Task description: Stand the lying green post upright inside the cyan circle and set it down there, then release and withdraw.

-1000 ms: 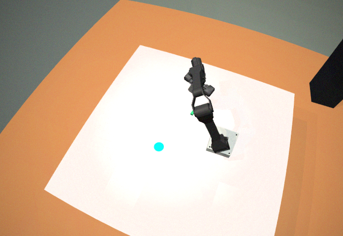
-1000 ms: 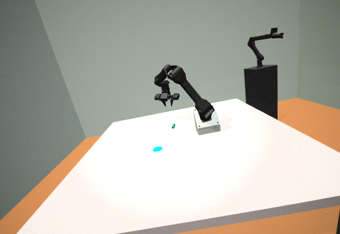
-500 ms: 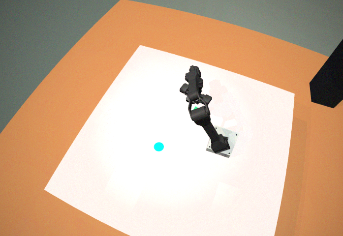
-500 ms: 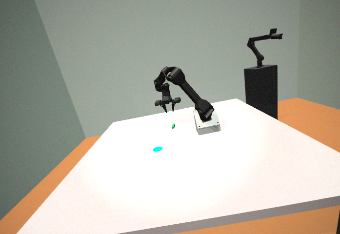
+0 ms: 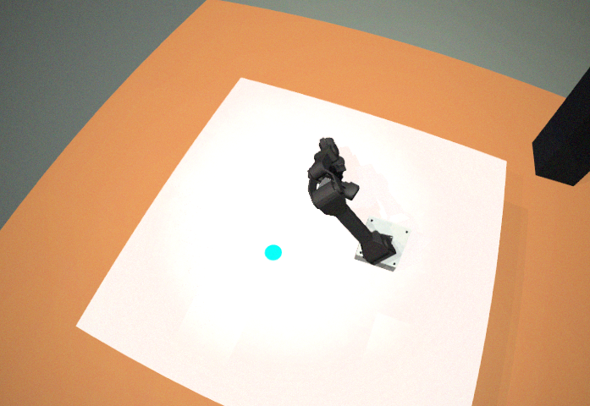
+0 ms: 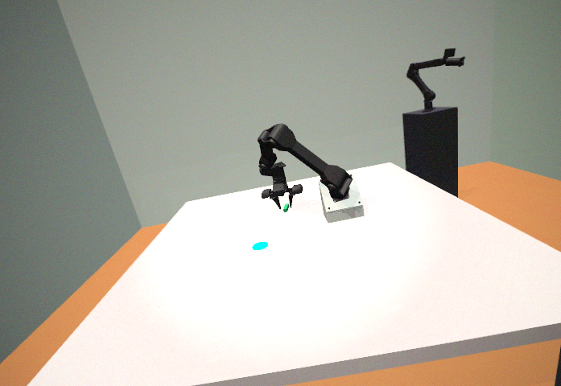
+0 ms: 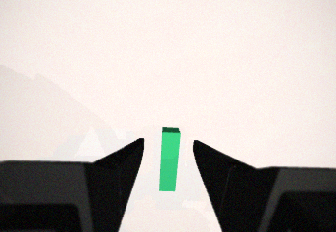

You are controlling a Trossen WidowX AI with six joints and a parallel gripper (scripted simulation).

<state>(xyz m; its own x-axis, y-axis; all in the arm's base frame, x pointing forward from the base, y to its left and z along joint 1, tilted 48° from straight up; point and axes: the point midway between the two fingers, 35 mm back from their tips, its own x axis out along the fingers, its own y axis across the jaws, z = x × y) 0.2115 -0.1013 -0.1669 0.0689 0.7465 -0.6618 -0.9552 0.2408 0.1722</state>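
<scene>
Now: the cyan circle 280 mm to the left of my gripper tip, 140 mm ahead of it and 10 mm below it. The rest, counted from my gripper tip: green post 20 mm to the right, 10 mm below.
</scene>
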